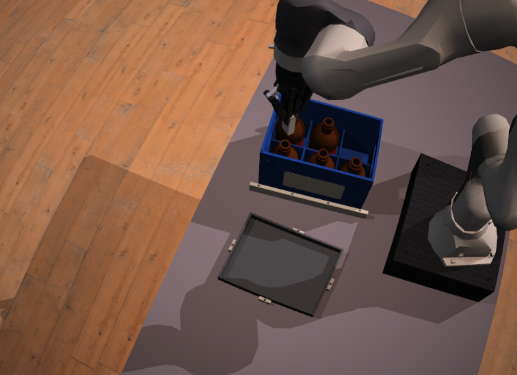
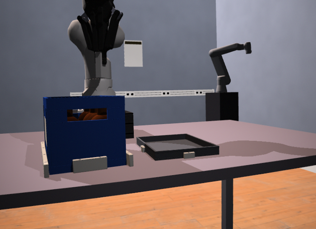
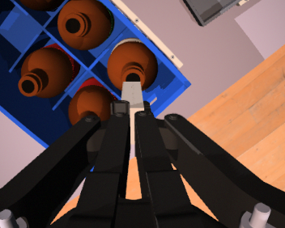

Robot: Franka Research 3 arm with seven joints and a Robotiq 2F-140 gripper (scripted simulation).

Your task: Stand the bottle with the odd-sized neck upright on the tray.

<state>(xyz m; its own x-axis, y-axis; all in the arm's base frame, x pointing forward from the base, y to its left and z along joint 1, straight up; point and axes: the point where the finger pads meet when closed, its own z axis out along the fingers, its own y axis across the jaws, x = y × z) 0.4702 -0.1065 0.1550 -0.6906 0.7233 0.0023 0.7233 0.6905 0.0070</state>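
The bottle lies 17 cm behind my hand and 17 cm below it. The rest, counted from my hand: crate (9 cm behind, 4 cm to the right, 17 cm below); then dark tray (6 cm behind, 24 cm to the left, 24 cm below).
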